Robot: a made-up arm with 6 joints. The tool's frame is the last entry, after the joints. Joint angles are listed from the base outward. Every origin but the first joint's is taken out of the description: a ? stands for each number. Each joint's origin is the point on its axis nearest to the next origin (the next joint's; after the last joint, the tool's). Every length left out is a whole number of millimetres.
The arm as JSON. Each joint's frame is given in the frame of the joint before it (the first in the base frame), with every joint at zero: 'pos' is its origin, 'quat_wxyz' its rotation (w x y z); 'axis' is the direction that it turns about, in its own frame. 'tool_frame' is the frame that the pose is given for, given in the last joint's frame.
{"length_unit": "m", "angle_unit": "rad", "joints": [
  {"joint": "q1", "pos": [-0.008, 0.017, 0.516], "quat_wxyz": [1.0, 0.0, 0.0, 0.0], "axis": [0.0, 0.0, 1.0]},
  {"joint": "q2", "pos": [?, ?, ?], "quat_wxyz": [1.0, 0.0, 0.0, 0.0], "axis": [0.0, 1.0, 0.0]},
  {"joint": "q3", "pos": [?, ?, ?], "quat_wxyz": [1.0, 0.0, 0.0, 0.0], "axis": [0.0, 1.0, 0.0]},
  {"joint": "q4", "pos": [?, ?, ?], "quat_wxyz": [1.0, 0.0, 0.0, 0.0], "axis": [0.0, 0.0, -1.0]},
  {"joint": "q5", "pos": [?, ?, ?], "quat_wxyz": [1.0, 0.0, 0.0, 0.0], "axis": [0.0, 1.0, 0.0]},
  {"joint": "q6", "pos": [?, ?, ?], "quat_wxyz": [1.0, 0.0, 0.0, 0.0], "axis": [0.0, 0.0, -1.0]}
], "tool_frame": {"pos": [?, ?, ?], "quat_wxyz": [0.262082, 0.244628, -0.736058, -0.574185]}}
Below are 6 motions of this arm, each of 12 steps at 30 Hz.
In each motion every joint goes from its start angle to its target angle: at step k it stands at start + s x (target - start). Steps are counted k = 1, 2, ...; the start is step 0. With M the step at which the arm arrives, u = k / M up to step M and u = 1 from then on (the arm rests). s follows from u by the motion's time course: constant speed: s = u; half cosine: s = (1 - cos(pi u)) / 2; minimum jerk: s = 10 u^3 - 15 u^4 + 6 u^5.
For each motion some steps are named. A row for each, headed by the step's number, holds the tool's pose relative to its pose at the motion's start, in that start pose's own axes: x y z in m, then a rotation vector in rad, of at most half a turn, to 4 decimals.
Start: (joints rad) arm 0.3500 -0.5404 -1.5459 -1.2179 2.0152 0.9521
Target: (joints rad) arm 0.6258 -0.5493 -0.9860 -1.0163 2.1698 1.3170
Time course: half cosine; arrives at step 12
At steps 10, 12:
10: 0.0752 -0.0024 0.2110 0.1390 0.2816 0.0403
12: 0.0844 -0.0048 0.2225 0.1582 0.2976 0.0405

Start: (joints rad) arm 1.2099 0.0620 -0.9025 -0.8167 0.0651 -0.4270
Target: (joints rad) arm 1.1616 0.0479 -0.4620 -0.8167 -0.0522 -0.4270
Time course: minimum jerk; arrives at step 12
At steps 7, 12:
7: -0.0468 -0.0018 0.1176 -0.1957 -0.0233 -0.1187
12: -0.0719 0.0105 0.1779 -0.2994 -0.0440 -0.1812

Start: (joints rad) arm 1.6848 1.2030 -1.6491 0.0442 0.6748 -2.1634
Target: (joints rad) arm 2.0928 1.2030 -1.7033 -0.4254 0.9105 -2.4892
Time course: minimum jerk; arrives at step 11
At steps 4, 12:
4: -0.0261 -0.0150 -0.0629 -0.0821 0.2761 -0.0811
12: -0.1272 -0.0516 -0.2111 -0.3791 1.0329 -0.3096

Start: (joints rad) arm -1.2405 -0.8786 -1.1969 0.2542 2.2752 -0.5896
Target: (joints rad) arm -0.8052 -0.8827 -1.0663 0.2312 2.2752 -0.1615
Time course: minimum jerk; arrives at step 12
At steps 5, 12:
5: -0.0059 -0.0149 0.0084 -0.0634 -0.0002 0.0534
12: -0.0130 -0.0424 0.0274 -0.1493 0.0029 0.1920

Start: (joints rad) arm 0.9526 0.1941 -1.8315 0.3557 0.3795 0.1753
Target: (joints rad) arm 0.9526 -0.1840 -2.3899 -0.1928 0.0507 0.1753
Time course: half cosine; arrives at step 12
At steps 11, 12:
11: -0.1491 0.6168 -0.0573 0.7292 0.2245 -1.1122
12: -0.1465 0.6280 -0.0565 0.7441 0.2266 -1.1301

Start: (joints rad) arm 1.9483 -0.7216 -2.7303 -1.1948 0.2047 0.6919
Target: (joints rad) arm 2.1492 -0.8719 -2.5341 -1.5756 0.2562 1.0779
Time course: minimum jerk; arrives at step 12
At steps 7, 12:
7: 0.0529 -0.0177 -0.0210 0.0016 -0.1100 0.1016
12: 0.0848 -0.0246 -0.0300 0.0069 -0.1692 0.1506

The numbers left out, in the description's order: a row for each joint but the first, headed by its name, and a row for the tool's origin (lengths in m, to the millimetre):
q2: -0.006 0.018 0.0
q3: 0.046 0.0 0.364
q4: 0.083 0.0 -0.297
q5: -0.007 -0.019 0.0
q6: 0.136 0.0 -0.159
tool: -0.008 -0.01 0.0

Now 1 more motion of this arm.
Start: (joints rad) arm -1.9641 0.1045 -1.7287 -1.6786 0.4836 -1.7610
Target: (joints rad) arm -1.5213 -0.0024 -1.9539 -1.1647 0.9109 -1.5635
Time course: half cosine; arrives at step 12
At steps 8, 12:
8: 0.1154 0.1183 0.0750 0.0234 -0.6274 0.0992
12: 0.1346 0.1597 0.0928 0.0973 -0.8292 0.1004

